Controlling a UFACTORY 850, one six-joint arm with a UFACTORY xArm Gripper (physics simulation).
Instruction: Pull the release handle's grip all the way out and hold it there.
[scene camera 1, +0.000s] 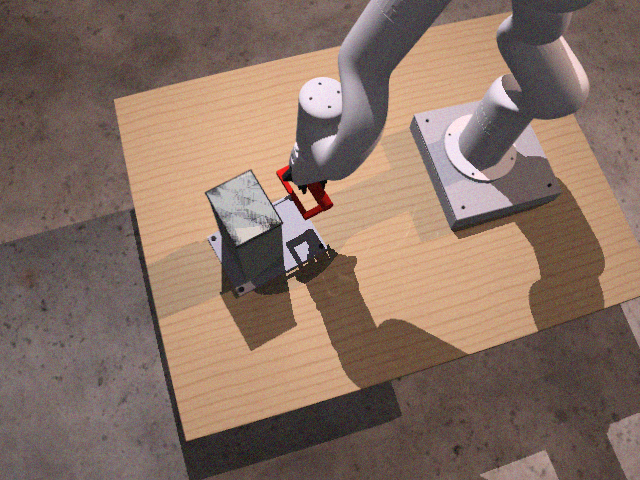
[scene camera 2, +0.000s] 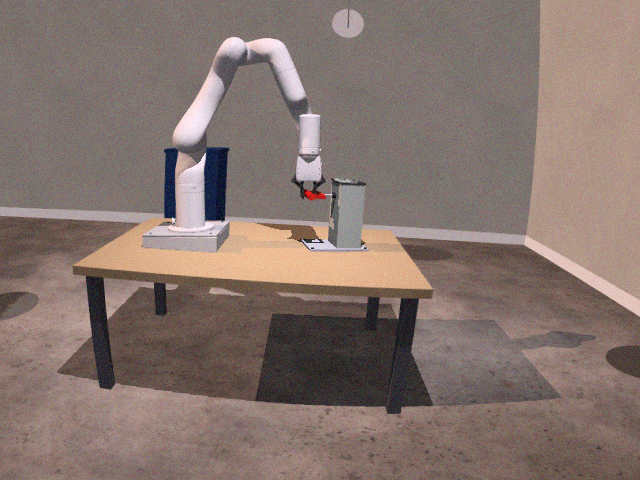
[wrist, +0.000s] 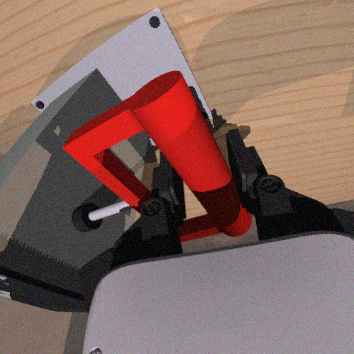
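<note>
The release handle's red grip (scene camera 1: 321, 196) (scene camera 2: 314, 195) (wrist: 185, 145) is a thick round bar on a rectangular red frame. My gripper (scene camera 1: 313, 187) (scene camera 2: 308, 194) (wrist: 201, 153) points down and is shut on the bar, with one black finger inside the frame and the other on the outer side. A pale rod (scene camera 2: 329, 195) (wrist: 107, 211) joins the frame to the grey-green housing (scene camera 1: 261, 253) (scene camera 2: 348, 217) (wrist: 45, 210). A length of the rod shows between its dark round collar (wrist: 79, 220) and the frame. The grip stands apart from the housing, high above the table.
The housing stands upright on a pale base plate (scene camera 1: 297, 219) (scene camera 2: 323, 246) (wrist: 125, 55) with dark bolts, on the wooden table (scene camera 1: 206, 129) (scene camera 2: 248, 268) (wrist: 300, 40). The arm's grey base block (scene camera 1: 439, 191) (scene camera 2: 180, 241) stands at the table's other end. A dark blue cabinet (scene camera 2: 216, 186) stands behind the arm.
</note>
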